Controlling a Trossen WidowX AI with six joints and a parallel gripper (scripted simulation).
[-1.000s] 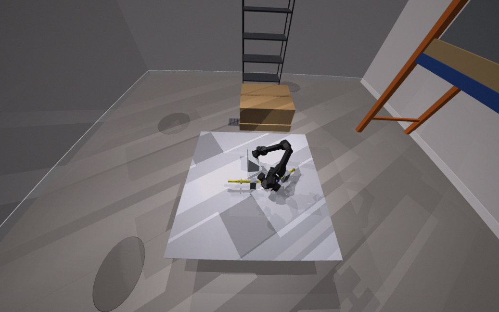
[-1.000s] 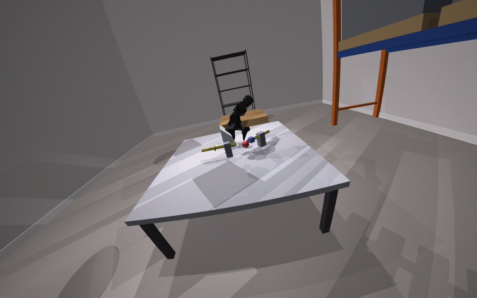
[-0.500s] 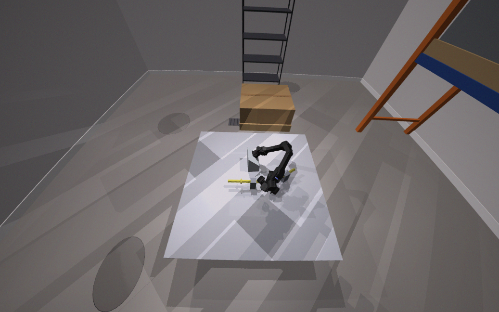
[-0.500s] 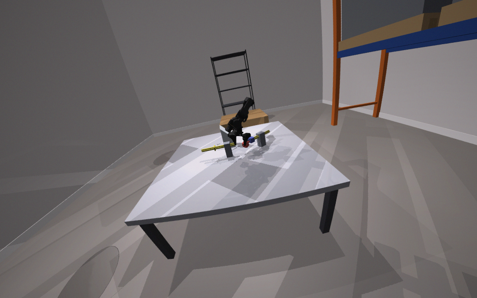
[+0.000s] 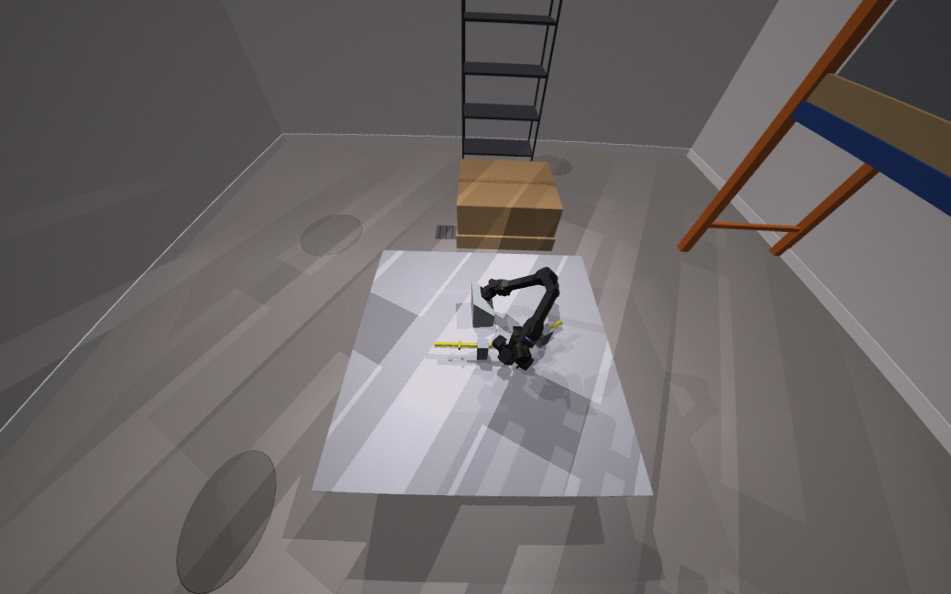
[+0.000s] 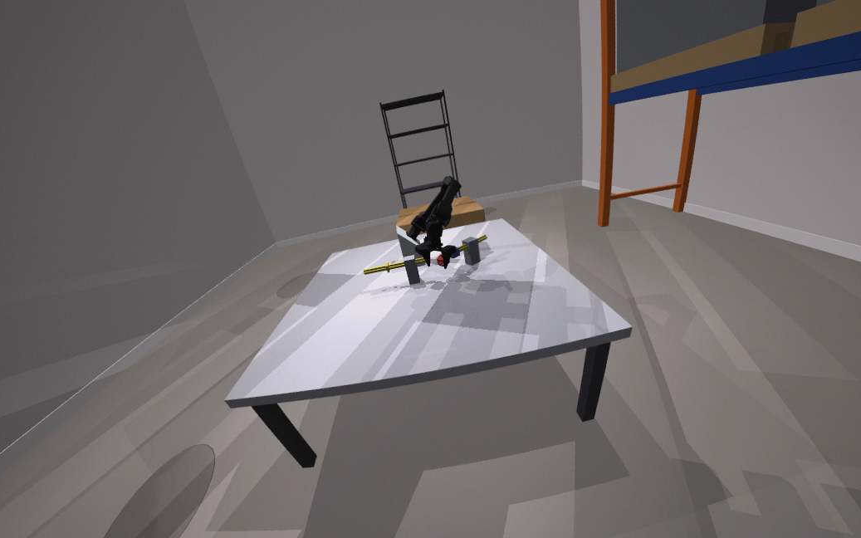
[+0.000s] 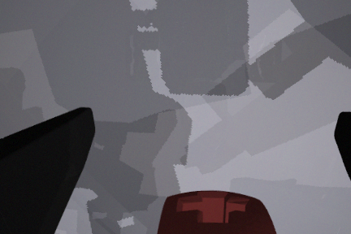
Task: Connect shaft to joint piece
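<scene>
The red joint piece is 4 cm to the left of my gripper tip, 4 cm behind it and 1 cm above it.
</scene>
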